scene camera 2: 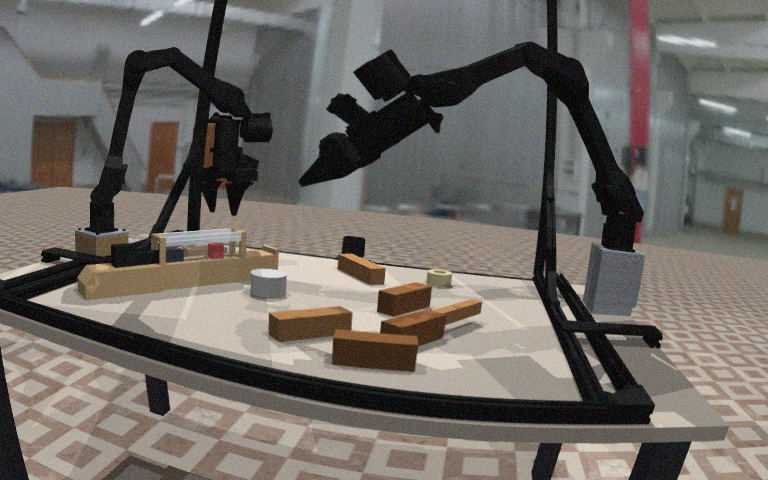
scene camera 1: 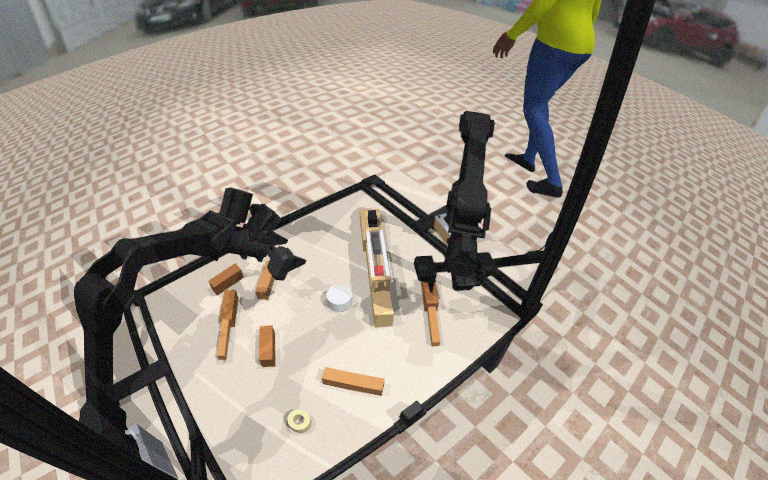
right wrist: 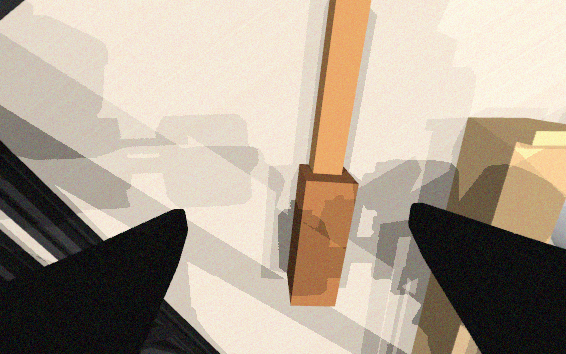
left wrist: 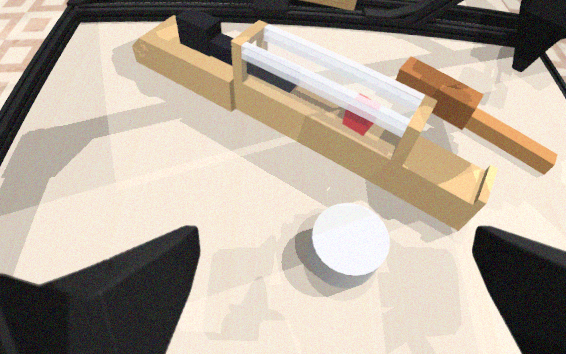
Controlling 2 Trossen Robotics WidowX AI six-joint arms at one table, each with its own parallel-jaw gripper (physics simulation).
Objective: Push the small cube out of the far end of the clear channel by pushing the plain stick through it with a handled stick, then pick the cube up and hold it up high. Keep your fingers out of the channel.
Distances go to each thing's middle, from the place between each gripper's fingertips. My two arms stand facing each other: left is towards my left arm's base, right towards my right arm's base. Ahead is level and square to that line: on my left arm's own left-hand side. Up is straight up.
My right hand is 22 cm short of the clear channel (scene camera 2: 218, 244), 3 cm above it and 2 cm to the right of it. From my right hand the other things lie so: wooden base (scene camera 2: 97, 281) 25 cm ahead, 5 cm below; white disc (scene camera 2: 269, 283) 22 cm ahead, 16 cm to the left, 8 cm below; black stick (scene camera 2: 122, 255) 30 cm ahead, 5 cm to the right, 4 cm below.
The white disc is 180 mm below my left hand, 70 mm to the right of it and 60 mm behind it. From my left hand the other things lie so: wooden base: 240 mm to the right, 160 mm below, 30 mm behind; then clear channel: 210 mm to the right, 130 mm below, 60 mm behind; then black stick: 290 mm to the right, 140 mm below, 30 mm ahead.
